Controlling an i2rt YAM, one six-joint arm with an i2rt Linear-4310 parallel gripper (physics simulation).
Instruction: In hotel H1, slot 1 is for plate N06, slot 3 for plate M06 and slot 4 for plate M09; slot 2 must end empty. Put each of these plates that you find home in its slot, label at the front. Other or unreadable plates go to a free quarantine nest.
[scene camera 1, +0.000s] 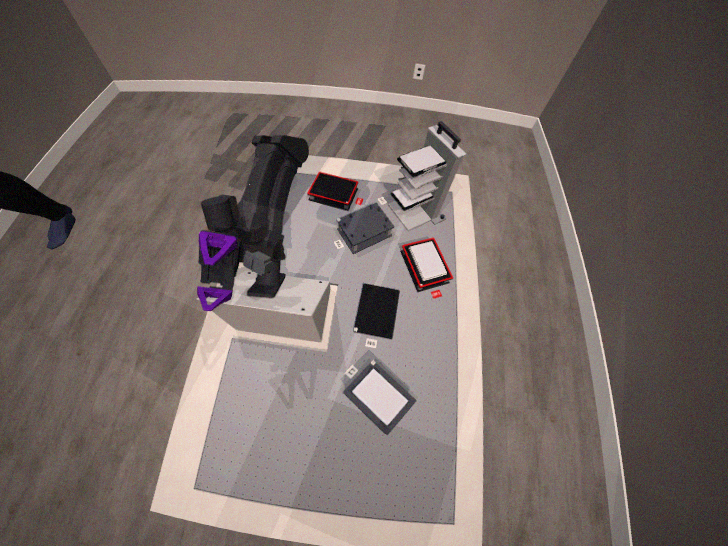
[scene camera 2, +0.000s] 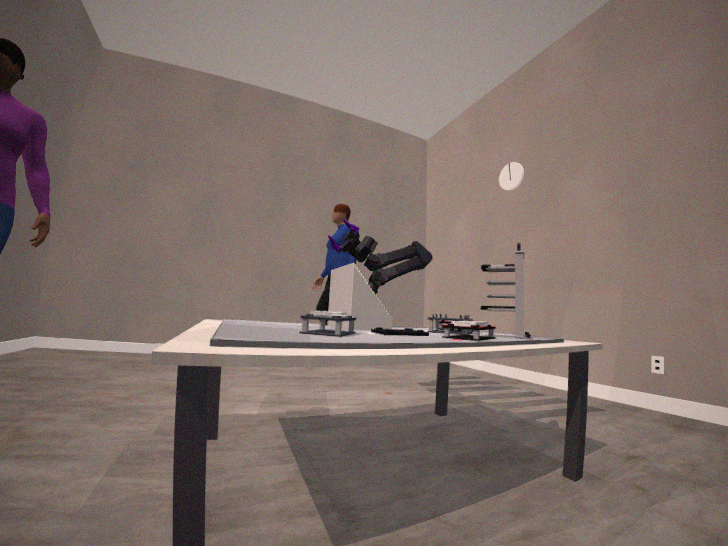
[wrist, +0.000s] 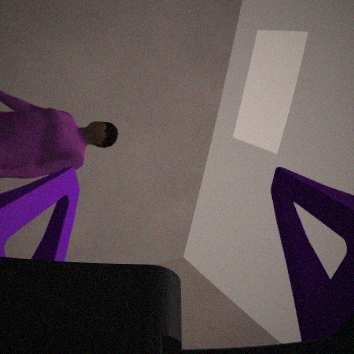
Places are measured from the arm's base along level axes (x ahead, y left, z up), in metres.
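Where they show: gripper, between the fingertips: (scene camera 1: 207, 288) (scene camera 2: 336, 227) (wrist: 174, 177); arm's base, origin of its link: (scene camera 1: 268, 285) (scene camera 2: 360, 297).
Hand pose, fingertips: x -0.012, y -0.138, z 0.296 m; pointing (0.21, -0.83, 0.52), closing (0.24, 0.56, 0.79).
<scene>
Each offset is from my fingertips to the top centre of the thing. "spot": to the spot under its first point.
My gripper (scene camera 1: 206, 271) (scene camera 2: 338, 230) (wrist: 174, 177) is open and empty, raised above the pedestal side, far from the plates. The grey hotel (scene camera 1: 446, 176) (scene camera 2: 519, 293) stands at the back right. A white plate @(dz -0.153, dx +0.446, dy +0.513 m) (scene camera 1: 422, 159) is on its top shelf and another plate @(spot: dz -0.274, dx +0.434, dy +0.460 m) (scene camera 1: 412, 197) on its lowest; the two shelves between look empty. A white plate @(dz -0.373, dx +0.496, dy +0.285 m) (scene camera 1: 428, 259) lies on a red-rimmed nest @(spot: dz -0.423, dx +0.440, dy +0.263 m) (scene camera 1: 409, 271). Another white plate @(dz -0.363, dx +0.334, dy -0.143 m) (scene camera 1: 382, 396) lies on a grey nest @(spot: dz -0.373, dx +0.351, dy -0.222 m) (scene camera 1: 386, 427). A red-rimmed nest @(dz -0.381, dx +0.160, dy +0.592 m) (scene camera 1: 332, 188) with a black top shows no white plate. Plate labels are unreadable.
A dark grey raised block with pegs @(dz -0.351, dx +0.285, dy +0.416 m) (scene camera 1: 365, 226) stands left of the hotel. A flat black rectangle @(spot: dz -0.415, dx +0.327, dy +0.117 m) (scene camera 1: 376, 310) lies between it and the grey nest. The arm's pale pedestal (scene camera 1: 276, 320) stands at the table's left edge. A person in purple (scene camera 2: 23, 141) and one in blue (scene camera 2: 336, 255) are around the table.
</scene>
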